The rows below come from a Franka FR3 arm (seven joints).
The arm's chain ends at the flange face. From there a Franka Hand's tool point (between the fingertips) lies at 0.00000 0.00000 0.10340 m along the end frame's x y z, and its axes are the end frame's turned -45 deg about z.
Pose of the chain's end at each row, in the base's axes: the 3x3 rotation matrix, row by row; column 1 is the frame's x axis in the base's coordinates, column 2 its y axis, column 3 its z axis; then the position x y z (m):
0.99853 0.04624 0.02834; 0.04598 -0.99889 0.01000; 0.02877 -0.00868 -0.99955; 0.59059 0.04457 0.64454
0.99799 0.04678 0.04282; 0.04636 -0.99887 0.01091; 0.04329 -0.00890 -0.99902; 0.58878 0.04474 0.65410
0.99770 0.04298 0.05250; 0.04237 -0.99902 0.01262; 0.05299 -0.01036 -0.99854; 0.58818 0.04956 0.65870
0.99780 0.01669 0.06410; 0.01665 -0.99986 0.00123; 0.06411 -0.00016 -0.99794; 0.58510 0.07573 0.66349
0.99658 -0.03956 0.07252; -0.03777 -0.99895 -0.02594; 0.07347 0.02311 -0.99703; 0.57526 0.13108 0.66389
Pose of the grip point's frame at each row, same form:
0.67337 0.73876 0.02834; 0.73883 -0.67381 0.01000; 0.02648 0.01421 -0.99955; 0.59352 0.04560 0.54119
0.67261 0.73876 0.04282; 0.73909 -0.67353 0.01091; 0.03690 0.02432 -0.99902; 0.59321 0.04587 0.55080
0.67509 0.73587 0.05250; 0.73637 -0.67645 0.01262; 0.04480 0.03014 -0.99854; 0.59361 0.05086 0.55545
0.69375 0.71735 0.06410; 0.71878 -0.69523 0.00123; 0.04545 0.04522 -0.99794; 0.59173 0.07586 0.56030
0.73266 0.67672 0.07252; 0.67966 -0.73307 -0.02594; 0.03561 0.06829 -0.99703; 0.58276 0.12840 0.56080

